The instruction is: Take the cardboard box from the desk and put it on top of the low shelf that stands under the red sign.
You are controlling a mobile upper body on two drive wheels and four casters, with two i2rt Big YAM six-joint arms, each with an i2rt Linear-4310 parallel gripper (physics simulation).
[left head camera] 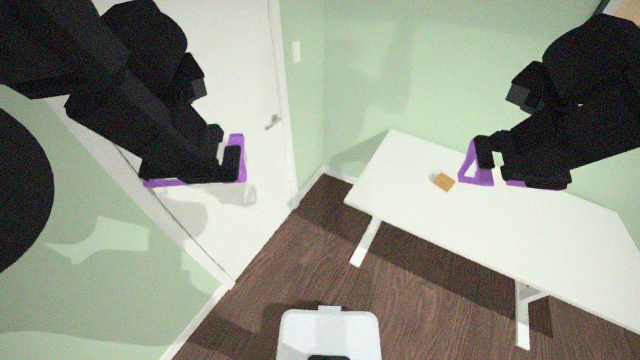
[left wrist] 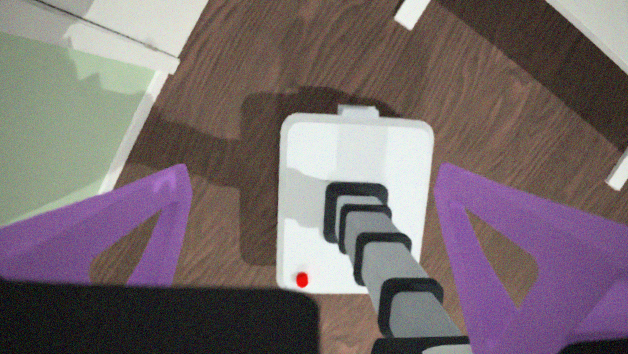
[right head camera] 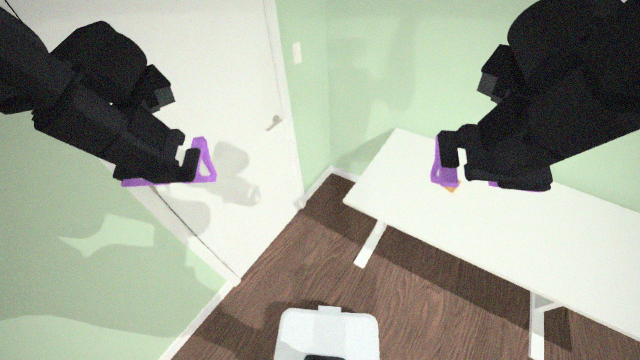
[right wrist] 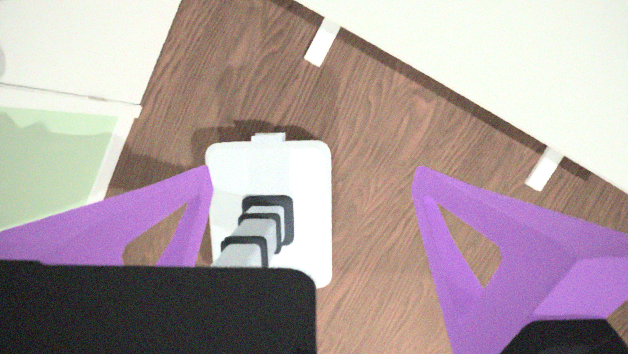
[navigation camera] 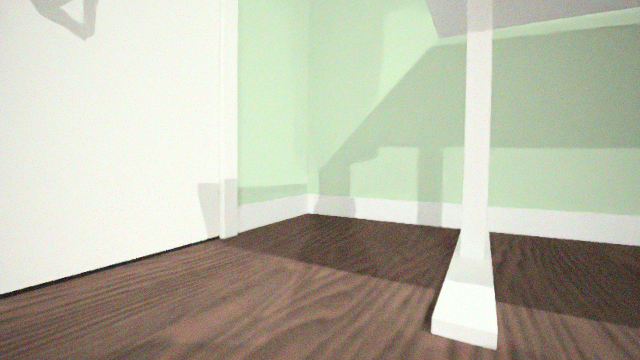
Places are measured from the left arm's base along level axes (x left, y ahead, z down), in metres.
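Pixels of known places: left gripper, between the fingertips: (left head camera: 217, 179) (left wrist: 313, 177) (right head camera: 192, 179); right gripper, between the fingertips: (left head camera: 483, 179) (right head camera: 460, 179) (right wrist: 312, 177).
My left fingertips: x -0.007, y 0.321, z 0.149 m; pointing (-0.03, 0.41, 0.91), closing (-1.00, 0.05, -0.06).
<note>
For each thing: its middle in the pictures, then the offset to it from my left fingertips. "spot": a spot on its surface instead. Level surfaces: height alone.
- small cardboard box, middle of its body: (right head camera: 449, 182) (left head camera: 444, 182) dz +0.516, dx -0.812, dy +0.518 m
- white desk, height of its surface: dz +0.541 m
- white desk leg, a spot on its surface: (navigation camera: 477, 150) spot: dz +0.995, dx -0.554, dy +0.635 m
- brown floor, height of its surface: dz +1.261 m
The small cardboard box (left head camera: 444, 182) (right head camera: 453, 188) lies on the far left part of the white desk (left head camera: 475, 225) (right head camera: 450, 225) (right wrist: 475, 50). In the right head view my right finger hides most of the box. My right gripper (left head camera: 500, 184) (right head camera: 474, 184) (right wrist: 312, 177) is open and empty; in the left head view it appears just right of the box, raised above the desk. My left gripper (left head camera: 200, 182) (right head camera: 175, 183) (left wrist: 313, 177) is open and empty, in front of the door and well left of the desk. The low shelf and the red sign do not show.
A white door (left head camera: 230, 65) (right head camera: 225, 65) (navigation camera: 110, 125) with a handle is at the left. Green walls meet in a corner beyond the desk. A white desk leg (left head camera: 366, 242) (navigation camera: 477, 150) stands ahead on the brown floor (left head camera: 300, 260). My white base (left head camera: 327, 330) (left wrist: 310, 150) shows below.
</note>
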